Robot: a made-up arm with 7 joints. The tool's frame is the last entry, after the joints. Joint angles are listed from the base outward.
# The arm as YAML. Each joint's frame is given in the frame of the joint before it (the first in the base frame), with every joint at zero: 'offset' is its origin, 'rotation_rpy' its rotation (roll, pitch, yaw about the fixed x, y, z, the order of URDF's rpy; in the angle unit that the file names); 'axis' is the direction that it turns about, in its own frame. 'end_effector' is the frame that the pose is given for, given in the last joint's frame.
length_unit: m
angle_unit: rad
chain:
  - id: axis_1
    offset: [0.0, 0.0, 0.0]
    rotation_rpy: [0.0, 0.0, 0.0]
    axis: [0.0, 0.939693, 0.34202]
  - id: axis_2
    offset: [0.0, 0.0, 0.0]
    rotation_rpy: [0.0, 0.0, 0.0]
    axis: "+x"
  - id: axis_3
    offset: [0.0, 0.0, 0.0]
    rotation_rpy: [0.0, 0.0, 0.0]
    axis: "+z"
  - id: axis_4
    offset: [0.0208, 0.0, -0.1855]
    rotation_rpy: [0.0, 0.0, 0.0]
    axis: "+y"
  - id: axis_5
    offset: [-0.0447, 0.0, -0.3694]
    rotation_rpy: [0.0, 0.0, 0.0]
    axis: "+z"
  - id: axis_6
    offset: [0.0, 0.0, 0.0]
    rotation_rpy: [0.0, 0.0, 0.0]
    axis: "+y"
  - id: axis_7
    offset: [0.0, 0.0, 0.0]
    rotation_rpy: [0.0, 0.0, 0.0]
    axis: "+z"
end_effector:
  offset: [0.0, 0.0, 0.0]
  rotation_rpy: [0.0, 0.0, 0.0]
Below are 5 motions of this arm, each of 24 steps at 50 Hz.
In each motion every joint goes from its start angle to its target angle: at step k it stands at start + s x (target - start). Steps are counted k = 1, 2, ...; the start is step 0. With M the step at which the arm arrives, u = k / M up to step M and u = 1 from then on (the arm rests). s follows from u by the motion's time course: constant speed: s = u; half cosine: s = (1 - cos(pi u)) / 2; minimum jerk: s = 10 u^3 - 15 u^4 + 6 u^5.
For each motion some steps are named. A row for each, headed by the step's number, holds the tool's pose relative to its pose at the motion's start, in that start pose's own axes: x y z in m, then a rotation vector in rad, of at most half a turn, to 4 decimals.
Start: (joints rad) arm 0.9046 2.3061 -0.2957 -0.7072 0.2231 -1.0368 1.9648
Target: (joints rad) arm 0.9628 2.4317 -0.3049 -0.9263 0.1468 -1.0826 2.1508
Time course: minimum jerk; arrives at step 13
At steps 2, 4, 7, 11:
2: 0.0004 -0.0013 -0.0021 -0.0048 0.0074 0.0021
4: 0.0023 -0.0078 -0.0128 -0.0287 0.0455 0.0129
7: 0.0046 -0.0268 -0.0417 -0.0878 0.1555 0.0435
11: 0.0028 -0.0468 -0.0696 -0.1375 0.2725 0.0754

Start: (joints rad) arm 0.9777 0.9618 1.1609 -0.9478 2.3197 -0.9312 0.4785
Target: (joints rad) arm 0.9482 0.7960 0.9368 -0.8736 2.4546 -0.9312 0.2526
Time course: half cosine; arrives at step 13
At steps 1, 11, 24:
1: 0.0012 0.0017 0.0003 0.0034 -0.0015 -0.0061
11: 0.0846 0.0994 0.0346 0.2277 -0.0808 -0.3948
24: 0.0902 0.1048 0.0376 0.2422 -0.0844 -0.4186

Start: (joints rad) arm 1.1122 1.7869 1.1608 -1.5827 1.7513 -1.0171 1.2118
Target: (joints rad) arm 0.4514 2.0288 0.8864 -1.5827 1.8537 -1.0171 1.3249
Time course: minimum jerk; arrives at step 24
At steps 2, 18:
2: -0.0006 -0.0003 -0.0007 -0.0017 -0.0001 0.0022
18: -0.0786 -0.1003 -0.1230 -0.3263 0.0461 0.3179

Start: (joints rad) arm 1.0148 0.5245 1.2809 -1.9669 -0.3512 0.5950 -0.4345
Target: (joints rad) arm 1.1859 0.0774 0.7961 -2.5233 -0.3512 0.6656 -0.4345
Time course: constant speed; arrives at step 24
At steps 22, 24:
22: 0.0804 -0.0570 0.1408 -0.3150 -0.2577 0.0968
24: 0.0853 -0.0549 0.1527 -0.3406 -0.2725 0.1235

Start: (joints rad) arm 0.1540 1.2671 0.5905 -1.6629 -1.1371 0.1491 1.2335
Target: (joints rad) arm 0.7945 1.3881 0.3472 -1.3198 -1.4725 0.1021 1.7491
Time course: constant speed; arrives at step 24
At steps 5, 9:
5: -0.0522 -0.0375 0.0253 -0.1495 0.1211 -0.0419
9: -0.0938 -0.0607 0.0539 -0.2652 0.2227 -0.0793

